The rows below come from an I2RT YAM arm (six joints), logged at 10 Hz.
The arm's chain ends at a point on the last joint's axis. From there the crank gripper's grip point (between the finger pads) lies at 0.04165 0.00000 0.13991 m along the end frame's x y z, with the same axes.
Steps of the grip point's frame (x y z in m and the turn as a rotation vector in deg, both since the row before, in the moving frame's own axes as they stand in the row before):
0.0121, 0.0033, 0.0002, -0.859, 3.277, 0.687
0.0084, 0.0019, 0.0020, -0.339, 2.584, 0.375
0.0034, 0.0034, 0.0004, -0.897, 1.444, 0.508
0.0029, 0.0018, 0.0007, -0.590, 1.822, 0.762
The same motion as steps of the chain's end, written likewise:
0.0042, 0.0007, 0.0028, -0.859, 3.277, 0.687
0.0021, 0.0008, 0.0040, -0.339, 2.584, 0.375
-0.0001, 0.0008, 0.0015, -0.897, 1.444, 0.508
-0.0015, -0.0002, 0.0021, -0.590, 1.822, 0.762

